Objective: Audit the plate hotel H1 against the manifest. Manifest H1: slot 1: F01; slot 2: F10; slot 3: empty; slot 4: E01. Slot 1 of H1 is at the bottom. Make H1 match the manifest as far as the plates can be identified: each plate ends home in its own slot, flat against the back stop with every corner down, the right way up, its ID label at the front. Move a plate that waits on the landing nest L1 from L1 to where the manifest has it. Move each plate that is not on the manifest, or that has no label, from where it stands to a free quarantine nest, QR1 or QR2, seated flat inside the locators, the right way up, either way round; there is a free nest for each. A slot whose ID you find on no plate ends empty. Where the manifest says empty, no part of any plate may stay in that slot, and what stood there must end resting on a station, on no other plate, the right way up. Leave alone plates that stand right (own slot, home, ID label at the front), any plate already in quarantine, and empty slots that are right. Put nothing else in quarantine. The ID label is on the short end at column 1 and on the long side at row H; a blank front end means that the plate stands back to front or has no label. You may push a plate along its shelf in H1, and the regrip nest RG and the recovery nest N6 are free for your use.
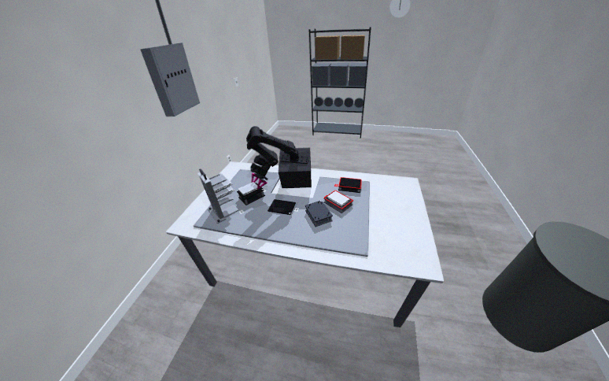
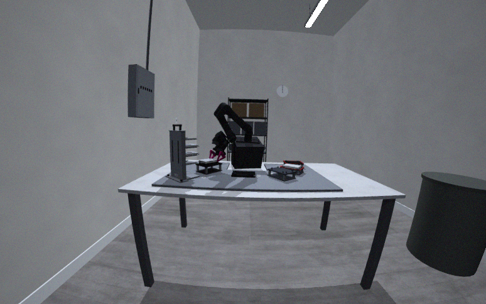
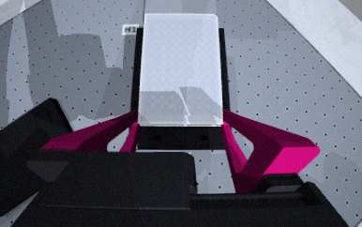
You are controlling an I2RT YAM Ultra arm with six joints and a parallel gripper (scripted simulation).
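The black regrip nest is 4 cm ahead of my hand, 3 cm to the right of it and 2 cm below it. Round my hand: H1 tag (20 cm ahead, 4 cm to the right, 8 cm below).
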